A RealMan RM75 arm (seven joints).
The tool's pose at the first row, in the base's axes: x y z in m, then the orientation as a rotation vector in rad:
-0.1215, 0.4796, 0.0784, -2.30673, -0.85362, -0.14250
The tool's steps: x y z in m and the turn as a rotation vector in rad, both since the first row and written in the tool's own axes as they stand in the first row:
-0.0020, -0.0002, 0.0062, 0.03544, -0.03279, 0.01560
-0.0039, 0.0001, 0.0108, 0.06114, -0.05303, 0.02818
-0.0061, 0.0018, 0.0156, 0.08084, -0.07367, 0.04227
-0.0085, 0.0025, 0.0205, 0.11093, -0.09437, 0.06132
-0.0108, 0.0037, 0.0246, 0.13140, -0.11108, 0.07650
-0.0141, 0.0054, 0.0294, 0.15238, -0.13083, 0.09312
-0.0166, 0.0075, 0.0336, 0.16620, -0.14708, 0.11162
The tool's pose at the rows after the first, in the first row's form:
-0.1239, 0.4825, 0.0731, -2.28779, -0.84774, -0.08232
-0.1258, 0.4842, 0.0688, -2.27312, -0.84005, -0.04252
-0.1270, 0.4850, 0.0634, -2.26432, -0.83138, -0.00445
-0.1291, 0.4864, 0.0585, -2.24703, -0.81562, 0.03991
-0.1306, 0.4870, 0.0540, -2.23622, -0.80351, 0.07378
-0.1327, 0.4872, 0.0483, -2.22560, -0.79100, 0.11171
-0.1339, 0.4873, 0.0431, -2.22146, -0.77549, 0.14345

